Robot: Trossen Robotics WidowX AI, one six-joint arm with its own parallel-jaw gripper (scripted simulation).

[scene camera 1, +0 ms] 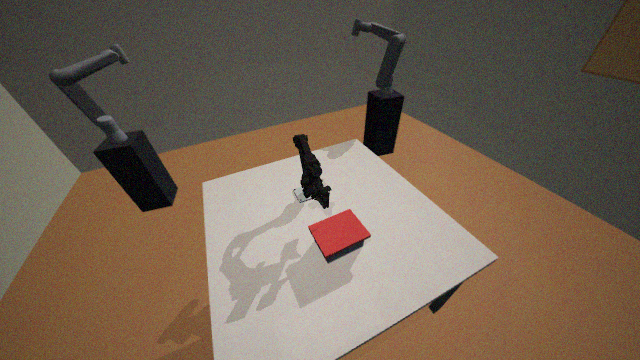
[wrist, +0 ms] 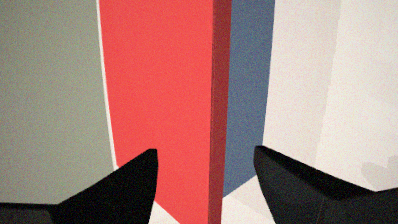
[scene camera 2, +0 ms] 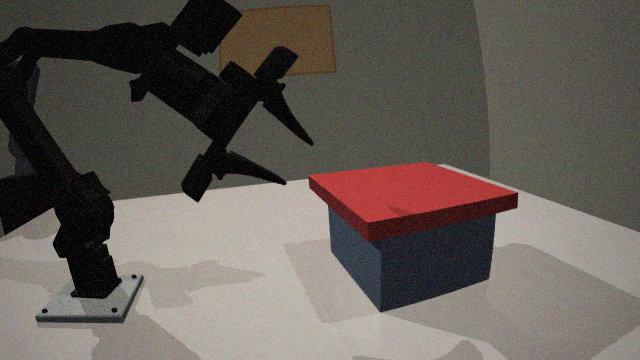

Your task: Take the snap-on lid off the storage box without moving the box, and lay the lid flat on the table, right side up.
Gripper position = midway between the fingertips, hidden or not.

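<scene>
Scene camera 2 gives me my gripper (scene camera 2: 299, 163), along with a red lid (scene camera 2: 381, 202) and a blue storage box (scene camera 2: 393, 272). In scene camera 1 there's the red lid (scene camera 1: 337, 233). The wrist view has the lid (wrist: 167, 76) too, and my gripper (wrist: 206, 155) shows there as well.
</scene>
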